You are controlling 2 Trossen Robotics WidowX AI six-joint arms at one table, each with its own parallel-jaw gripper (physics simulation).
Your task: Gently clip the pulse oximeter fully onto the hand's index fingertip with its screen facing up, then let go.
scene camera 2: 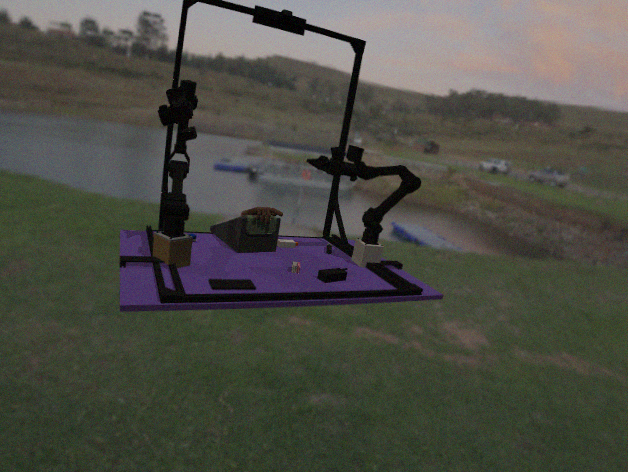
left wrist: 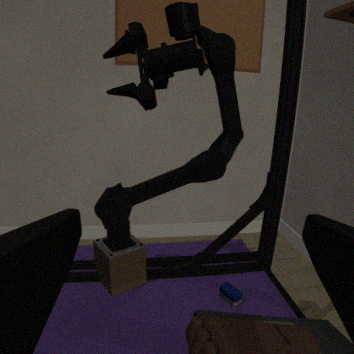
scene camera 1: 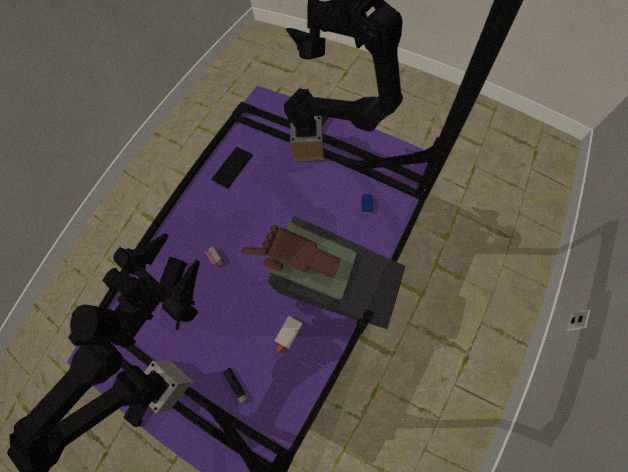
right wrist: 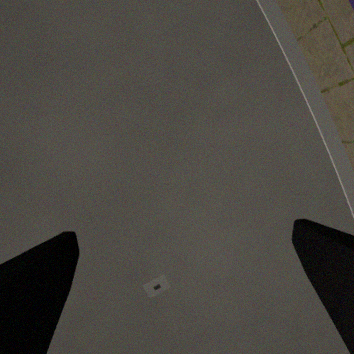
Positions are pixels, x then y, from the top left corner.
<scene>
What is my left gripper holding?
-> Nothing.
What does my right gripper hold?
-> Nothing.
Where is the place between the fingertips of my left gripper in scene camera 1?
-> At 182, 247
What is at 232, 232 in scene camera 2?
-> A dark grey plate.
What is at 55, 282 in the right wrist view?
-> My right gripper.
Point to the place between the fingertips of my left gripper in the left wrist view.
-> At 194, 223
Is my right gripper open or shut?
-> Open.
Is my left gripper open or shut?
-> Open.
</scene>
